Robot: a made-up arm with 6 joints. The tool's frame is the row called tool.
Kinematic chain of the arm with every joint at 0, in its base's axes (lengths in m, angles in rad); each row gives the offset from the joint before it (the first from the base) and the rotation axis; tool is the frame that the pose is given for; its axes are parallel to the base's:
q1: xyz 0 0 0.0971 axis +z
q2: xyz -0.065 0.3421 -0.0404 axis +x
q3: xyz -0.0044 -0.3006 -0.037 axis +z
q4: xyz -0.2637 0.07 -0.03 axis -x
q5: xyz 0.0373 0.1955 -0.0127 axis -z
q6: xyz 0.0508 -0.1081 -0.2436 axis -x
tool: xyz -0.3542 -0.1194 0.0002
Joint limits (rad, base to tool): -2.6..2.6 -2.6..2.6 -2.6..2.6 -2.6..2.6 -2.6..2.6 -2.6..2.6
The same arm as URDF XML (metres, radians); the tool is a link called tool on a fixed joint. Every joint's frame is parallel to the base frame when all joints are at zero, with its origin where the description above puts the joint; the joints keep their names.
<robot name="arm">
  <joint name="q1" type="revolute">
    <parent link="base_link"/>
    <child link="link1"/>
    <origin xyz="0 0 0.0971"/>
    <axis xyz="0 0 1"/>
    <limit lower="-2.6" upper="2.6"/>
  </joint>
  <joint name="q2" type="revolute">
    <parent link="link1"/>
    <child link="link2"/>
    <origin xyz="-0.065 0.3421 -0.0404"/>
    <axis xyz="1 0 0"/>
    <limit lower="-2.6" upper="2.6"/>
  </joint>
  <joint name="q3" type="revolute">
    <parent link="link2"/>
    <child link="link3"/>
    <origin xyz="-0.0044 -0.3006 -0.037"/>
    <axis xyz="0 0 1"/>
    <limit lower="-2.6" upper="2.6"/>
  </joint>
  <joint name="q4" type="revolute">
    <parent link="link3"/>
    <child link="link4"/>
    <origin xyz="-0.2637 0.07 -0.03"/>
    <axis xyz="-1 0 0"/>
    <limit lower="-2.6" upper="2.6"/>
  </joint>
  <joint name="q5" type="revolute">
    <parent link="link4"/>
    <child link="link5"/>
    <origin xyz="0.0373 0.1955 -0.0127"/>
    <axis xyz="0 0 -1"/>
    <limit lower="-2.6" upper="2.6"/>
  </joint>
  <joint name="q6" type="revolute">
    <parent link="link5"/>
    <child link="link6"/>
    <origin xyz="0.0508 -0.1081 -0.2436"/>
    <axis xyz="-1 0 0"/>
    <limit lower="-2.6" upper="2.6"/>
  </joint>
  <joint name="tool_joint" type="fixed">
    <parent link="link6"/>
    <child link="tool"/>
    <origin xyz="-0.3542 -0.1194 0.0002"/>
  </joint>
  <link name="base_link"/>
  <link name="link1"/>
  <link name="link2"/>
  <link name="link3"/>
  <link name="link4"/>
  <link name="link5"/>
  <link name="link6"/>
  <link name="tool"/>
</robot>

